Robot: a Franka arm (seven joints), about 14 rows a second.
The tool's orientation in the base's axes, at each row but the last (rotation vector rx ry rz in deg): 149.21 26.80 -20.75; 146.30 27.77 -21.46; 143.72 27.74 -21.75; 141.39 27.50 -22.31; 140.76 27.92 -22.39; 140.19 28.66 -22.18; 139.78 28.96 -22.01; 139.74 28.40 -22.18; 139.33 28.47 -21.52
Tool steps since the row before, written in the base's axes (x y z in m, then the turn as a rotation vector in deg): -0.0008 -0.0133 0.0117 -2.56 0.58 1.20; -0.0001 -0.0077 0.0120 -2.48 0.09 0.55; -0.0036 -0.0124 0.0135 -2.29 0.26 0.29; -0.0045 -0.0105 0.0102 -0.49 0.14 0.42; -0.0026 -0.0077 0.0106 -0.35 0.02 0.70; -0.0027 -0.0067 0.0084 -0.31 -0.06 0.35; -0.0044 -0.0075 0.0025 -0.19 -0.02 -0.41; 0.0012 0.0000 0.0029 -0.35 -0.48 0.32; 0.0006 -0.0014 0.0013 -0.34 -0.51 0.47
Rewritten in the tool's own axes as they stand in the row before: -0.0081 0.0154 -0.0034 -2.57 -0.99 -0.87; -0.0063 0.0113 -0.0059 -2.40 -0.84 -0.09; -0.0113 0.0145 -0.0033 -2.09 -1.02 0.00; -0.0105 0.0111 -0.0010 -0.56 -0.11 -0.33; -0.0083 0.0100 -0.0032 -0.57 0.18 -0.50; -0.0074 0.0080 -0.0020 -0.42 0.09 -0.19; -0.0068 0.0049 0.0034 -0.02 -0.28 0.36; -0.0001 0.0020 -0.0024 -0.56 0.37 0.11; -0.0003 0.0020 -0.0002 -0.61 0.47 0.01
